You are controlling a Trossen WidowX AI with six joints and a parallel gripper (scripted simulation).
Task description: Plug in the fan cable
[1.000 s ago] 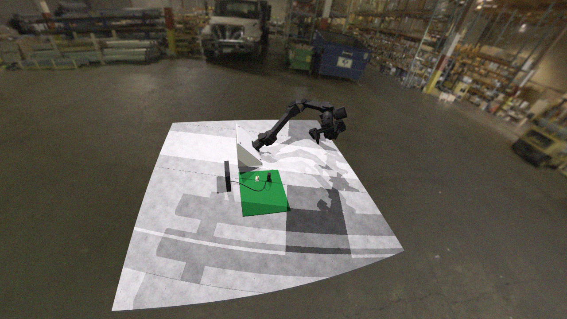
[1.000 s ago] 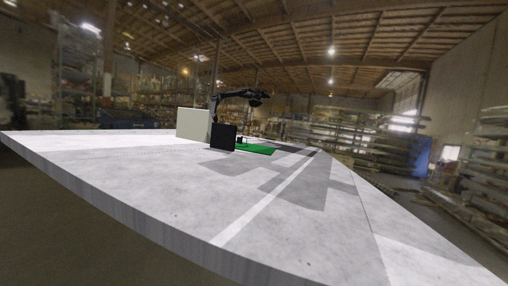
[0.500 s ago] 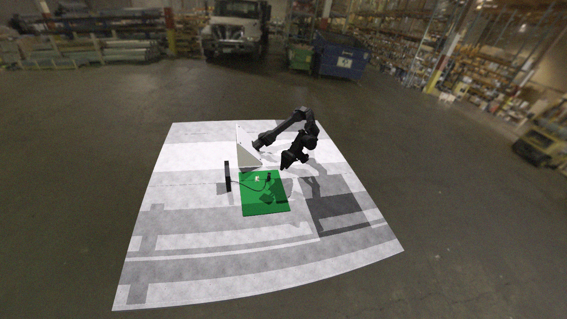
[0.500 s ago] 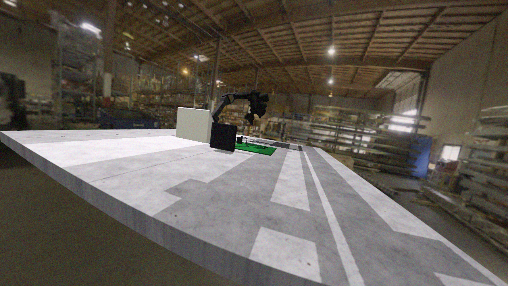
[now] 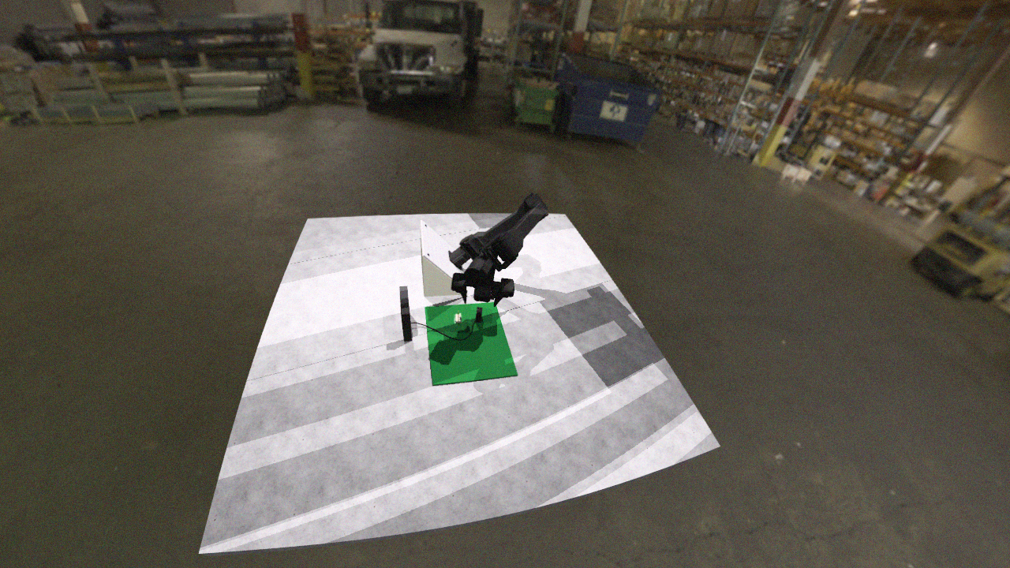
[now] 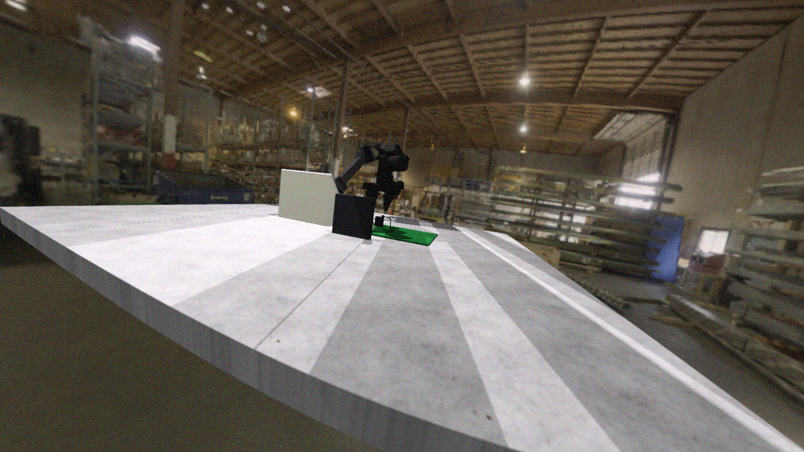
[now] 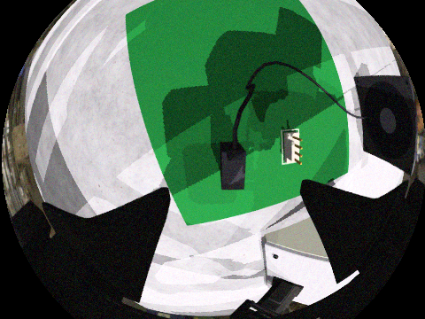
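My gripper tip is 4 cm above the dark fan plug. From my gripper tip the other things lie so: green board 8 cm ahead, 5 cm to the right, 8 cm below; white-framed header 7 cm to the right, 7 cm below; black cable 3 cm ahead, 1 cm to the right, 3 cm below.
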